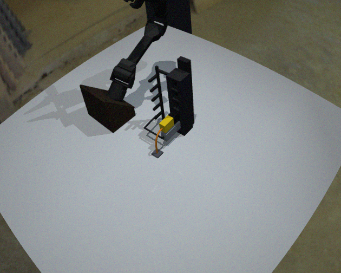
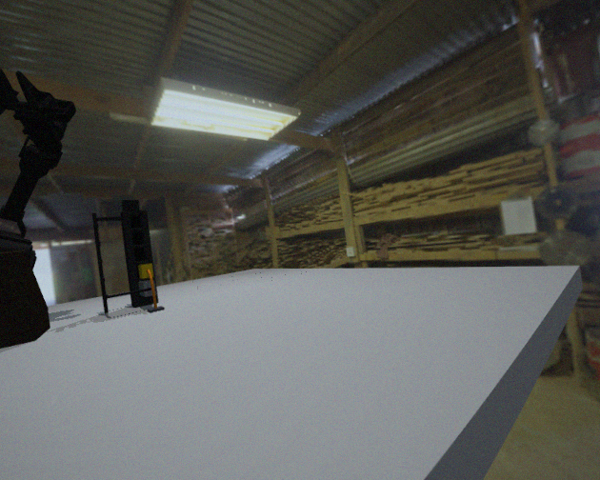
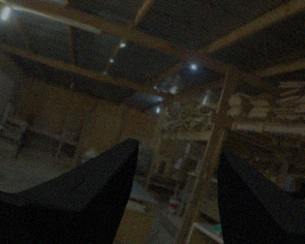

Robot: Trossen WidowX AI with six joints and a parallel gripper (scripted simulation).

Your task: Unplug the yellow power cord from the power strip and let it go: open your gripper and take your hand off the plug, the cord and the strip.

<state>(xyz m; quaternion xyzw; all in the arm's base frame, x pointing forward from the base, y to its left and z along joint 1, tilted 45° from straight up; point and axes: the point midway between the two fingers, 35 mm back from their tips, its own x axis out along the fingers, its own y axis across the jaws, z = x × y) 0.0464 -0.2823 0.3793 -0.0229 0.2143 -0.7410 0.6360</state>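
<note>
My gripper tip is now 230 mm short of the dark grey block, 90 mm to the left of it and 570 mm above it.
</note>
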